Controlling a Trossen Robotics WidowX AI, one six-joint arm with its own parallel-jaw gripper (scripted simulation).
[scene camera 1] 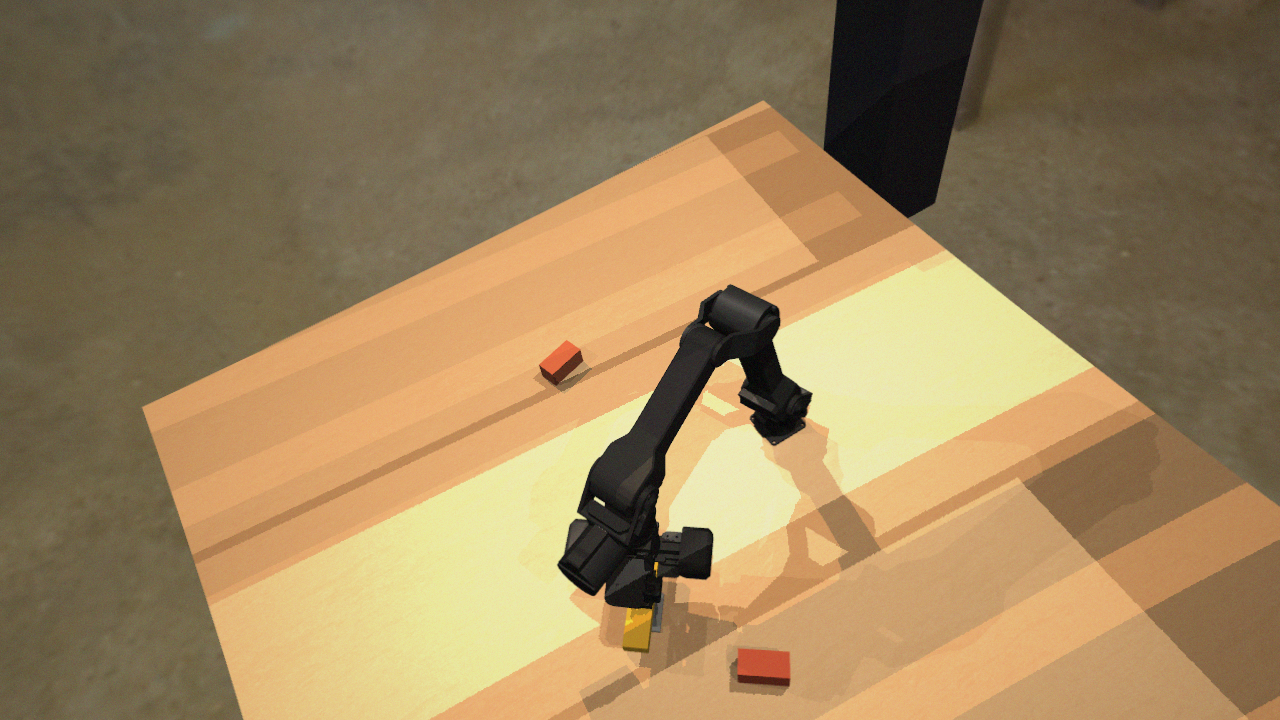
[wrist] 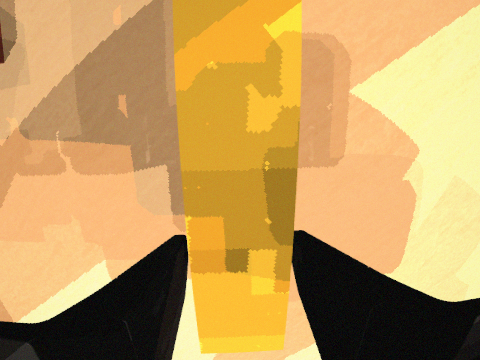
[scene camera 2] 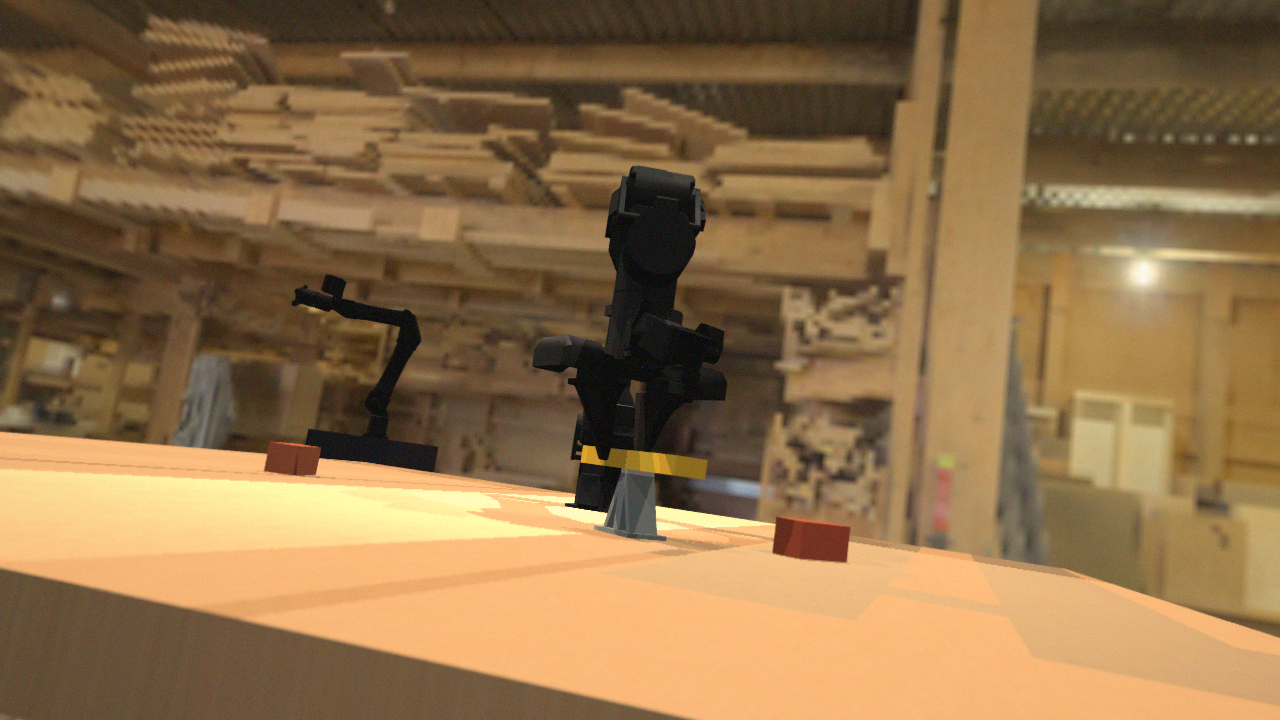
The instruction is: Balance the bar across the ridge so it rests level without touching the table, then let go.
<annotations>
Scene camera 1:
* gripper: 645, 574
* yellow bar: 637, 634
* red block: 559, 364
</annotations>
